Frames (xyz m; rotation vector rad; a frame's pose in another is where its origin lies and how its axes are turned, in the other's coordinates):
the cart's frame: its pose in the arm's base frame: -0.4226 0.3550 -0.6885 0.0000 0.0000 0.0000
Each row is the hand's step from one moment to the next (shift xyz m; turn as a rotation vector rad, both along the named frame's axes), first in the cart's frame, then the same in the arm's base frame.
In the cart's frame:
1: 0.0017 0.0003 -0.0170 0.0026 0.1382 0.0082
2: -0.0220 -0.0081 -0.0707 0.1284 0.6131 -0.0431
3: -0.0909 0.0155 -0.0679 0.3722 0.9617 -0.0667
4: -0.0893 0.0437 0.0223 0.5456 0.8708 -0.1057
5: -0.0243 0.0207 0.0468 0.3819 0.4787 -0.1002
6: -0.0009 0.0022 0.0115 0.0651 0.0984 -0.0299
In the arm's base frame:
1: 0.0017 0.0003 -0.0170 0.0026 0.1382 0.0082
2: -0.0220 -0.0081 -0.0707 0.1284 0.6131 -0.0431
3: -0.0909 0.0155 -0.0679 0.3722 0.9617 -0.0667
4: -0.0893 0.0437 0.0223 0.5456 0.8708 -0.1057
5: -0.0243 0.0207 0.0468 0.3819 0.4787 -0.1002
6: -0.0009 0.0022 0.0115 0.0651 0.0984 -0.0299

